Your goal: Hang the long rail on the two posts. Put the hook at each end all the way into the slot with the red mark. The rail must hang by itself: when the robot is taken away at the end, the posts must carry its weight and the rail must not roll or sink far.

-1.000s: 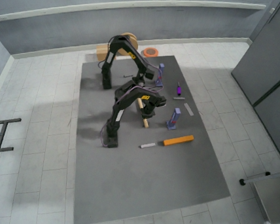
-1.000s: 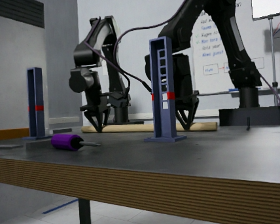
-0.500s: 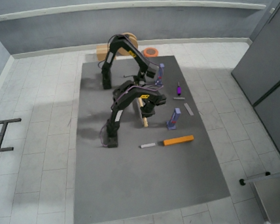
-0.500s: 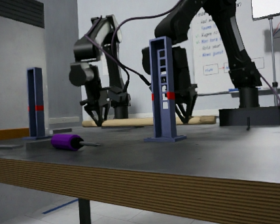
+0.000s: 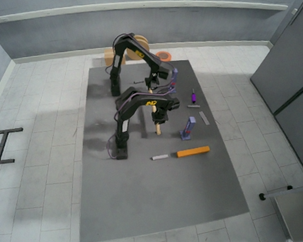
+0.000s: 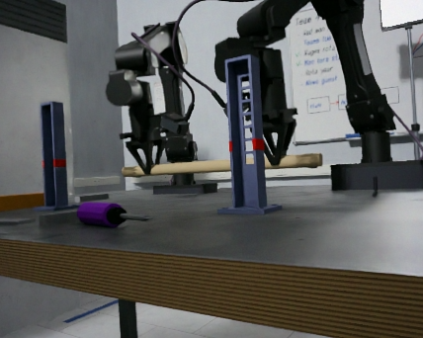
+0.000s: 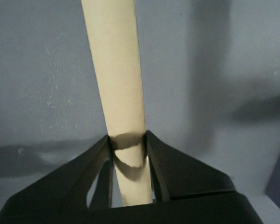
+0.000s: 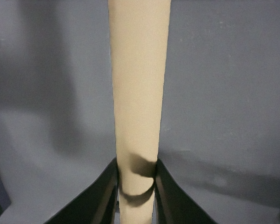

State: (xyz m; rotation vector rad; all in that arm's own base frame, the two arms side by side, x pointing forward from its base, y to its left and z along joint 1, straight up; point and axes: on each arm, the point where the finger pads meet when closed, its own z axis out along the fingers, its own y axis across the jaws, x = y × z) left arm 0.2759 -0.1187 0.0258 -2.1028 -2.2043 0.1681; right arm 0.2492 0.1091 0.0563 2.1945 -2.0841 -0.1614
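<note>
Right now my left hand is 150 mm to the left of the long wooden rail, 20 mm past it and 10 mm above it. From my left hand the other things lie so: orange block (540 mm to the right, 190 mm ahead, 60 mm below); then grey strip (370 mm ahead, 290 mm to the right, 70 mm below); then black part (160 mm to the left, 90 mm behind, 60 mm below).
Right now my right hand is 1 cm past the long wooden rail, 16 cm to the right of it and 1 cm above it. From my right hand the other things lie so: orange block 20 cm ahead, 23 cm to the right, 6 cm below; then grey strip 38 cm ahead, 2 cm to the left, 7 cm below; then black part 8 cm behind, 47 cm to the left, 6 cm below.
</note>
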